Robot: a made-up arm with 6 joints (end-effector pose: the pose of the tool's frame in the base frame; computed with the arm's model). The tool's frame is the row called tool.
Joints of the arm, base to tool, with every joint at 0 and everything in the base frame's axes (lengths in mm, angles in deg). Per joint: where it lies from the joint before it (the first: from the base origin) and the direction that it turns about. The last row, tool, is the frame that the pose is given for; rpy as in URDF.
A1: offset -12.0 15.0 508.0 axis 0 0 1
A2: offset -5.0 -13.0 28.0 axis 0 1 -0.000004
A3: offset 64.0 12.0 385.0 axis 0 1 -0.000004
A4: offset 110.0 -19.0 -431.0 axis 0 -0.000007 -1
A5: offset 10.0 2.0 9.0 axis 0 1 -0.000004
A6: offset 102.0 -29.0 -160.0 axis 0 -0.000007 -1
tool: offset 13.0 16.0 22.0 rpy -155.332 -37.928 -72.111
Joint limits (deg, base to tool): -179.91..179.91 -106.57..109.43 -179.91..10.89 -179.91..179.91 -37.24..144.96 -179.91..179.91
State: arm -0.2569 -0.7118 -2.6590 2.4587 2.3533 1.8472
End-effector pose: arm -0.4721 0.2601 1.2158 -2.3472 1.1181 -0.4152
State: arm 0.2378 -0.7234 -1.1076 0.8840 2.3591 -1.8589
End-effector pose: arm 0.1217 0.1307 0.9679 -1.3070 -0.8791 0.0230
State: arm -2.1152 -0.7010 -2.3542 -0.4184 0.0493 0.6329
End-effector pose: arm 0.1981 0.3411 1.4553 -0.6507 0.5934 2.1881
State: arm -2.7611 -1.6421 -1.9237 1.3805 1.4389 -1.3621
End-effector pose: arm 0.6547 0.1837 1.0221 1.2576 0.2543 1.4752
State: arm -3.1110 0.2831 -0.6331 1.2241 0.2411 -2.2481
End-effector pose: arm -0.4731 0.0828 0.3828 -0.0581 -2.1057 0.7009
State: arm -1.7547 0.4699 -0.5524 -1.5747 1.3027 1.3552
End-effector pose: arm -0.1979 -0.3775 0.2897 0.7274 -1.2484 -0.0241
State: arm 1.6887 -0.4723 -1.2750 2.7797 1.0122 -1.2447
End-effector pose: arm -0.0701 0.4229 1.1675 -0.6840 0.7449 1.1102
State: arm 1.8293 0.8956 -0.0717 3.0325 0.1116 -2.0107
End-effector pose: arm 0.0094 -0.0412 0.3172 2.4592 -0.0049 1.2888
